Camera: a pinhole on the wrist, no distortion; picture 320 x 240 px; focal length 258.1 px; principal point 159.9 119.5 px. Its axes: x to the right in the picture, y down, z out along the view. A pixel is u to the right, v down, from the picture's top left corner.
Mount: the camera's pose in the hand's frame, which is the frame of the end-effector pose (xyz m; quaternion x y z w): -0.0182 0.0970 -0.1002 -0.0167 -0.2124 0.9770 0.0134
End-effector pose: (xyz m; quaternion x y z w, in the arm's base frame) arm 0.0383 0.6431 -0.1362 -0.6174 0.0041 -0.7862 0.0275
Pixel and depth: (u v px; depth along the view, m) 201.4 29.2 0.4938
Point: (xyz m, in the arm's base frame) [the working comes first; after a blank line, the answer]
In the camera's frame: 0.0794 -0.1728 0.4938

0.4733 0.6081 -0.1487
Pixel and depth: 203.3 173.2 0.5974
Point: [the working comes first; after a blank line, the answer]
In the camera's frame: 0.1005 0.1243 0.5974

0.4397 0.9207 -0.1729
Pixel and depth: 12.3 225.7 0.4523
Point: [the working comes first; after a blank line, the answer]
In the camera's frame: -0.2587 0.1861 0.4523

0.2100 0.9071 0.1447
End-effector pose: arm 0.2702 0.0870 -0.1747 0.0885 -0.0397 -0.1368 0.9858
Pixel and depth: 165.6 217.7 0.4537
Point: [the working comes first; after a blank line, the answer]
In the camera's frame: 0.0100 0.1726 0.4537

0.1336 -0.1734 0.0125
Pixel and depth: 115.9 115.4 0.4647
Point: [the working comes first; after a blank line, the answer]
In the camera's frame: -0.0792 -0.0074 0.4647

0.2541 -0.0653 0.1320
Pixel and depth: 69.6 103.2 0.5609
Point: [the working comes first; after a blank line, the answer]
In the camera's frame: -0.1962 -0.0354 0.5609

0.3480 -0.1308 0.2351
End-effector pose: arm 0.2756 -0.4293 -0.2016 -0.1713 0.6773 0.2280 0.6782
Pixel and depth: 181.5 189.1 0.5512
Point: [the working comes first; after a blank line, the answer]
In the camera's frame: 0.0461 0.1486 0.5512

0.7051 -0.4752 -0.1259
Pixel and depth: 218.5 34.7 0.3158
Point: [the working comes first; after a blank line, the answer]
In the camera's frame: 0.0717 -0.1038 0.3158

0.4355 -0.2610 -0.0917
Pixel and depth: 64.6 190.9 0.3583
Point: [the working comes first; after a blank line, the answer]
In the camera's frame: -0.1323 0.0991 0.3583

0.5106 -0.4423 -0.3063
